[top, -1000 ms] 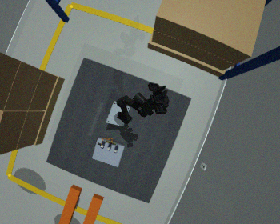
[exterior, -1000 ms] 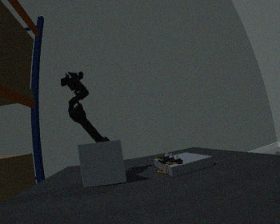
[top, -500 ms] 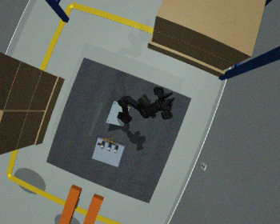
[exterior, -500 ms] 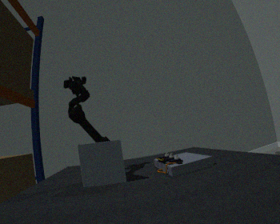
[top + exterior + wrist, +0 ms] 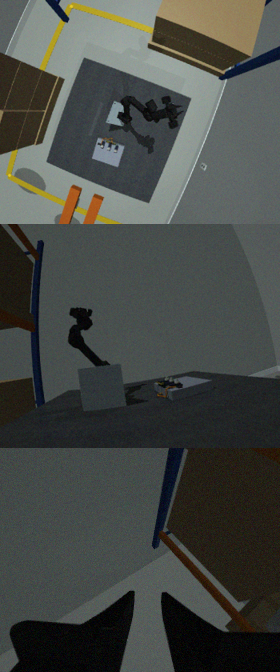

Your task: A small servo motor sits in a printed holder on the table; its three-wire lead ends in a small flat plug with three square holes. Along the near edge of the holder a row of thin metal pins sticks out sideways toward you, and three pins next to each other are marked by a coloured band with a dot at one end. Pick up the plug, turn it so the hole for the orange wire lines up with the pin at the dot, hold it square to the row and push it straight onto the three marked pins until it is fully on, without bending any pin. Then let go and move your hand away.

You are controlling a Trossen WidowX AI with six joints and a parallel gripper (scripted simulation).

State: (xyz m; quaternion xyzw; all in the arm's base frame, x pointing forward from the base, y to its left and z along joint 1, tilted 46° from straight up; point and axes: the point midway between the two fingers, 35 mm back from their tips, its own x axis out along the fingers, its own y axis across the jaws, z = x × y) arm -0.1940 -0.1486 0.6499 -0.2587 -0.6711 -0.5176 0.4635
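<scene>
Now: gripper tip 64 cm above the yellow marked band, 49 cm short of it and 44 cm to the left of it. The rest, counted from my gripper tip: green strip (66 cm below, 49 cm ahead, 40 cm to the right); light grey holder (69 cm below, 65 cm ahead, 40 cm to the right).
</scene>
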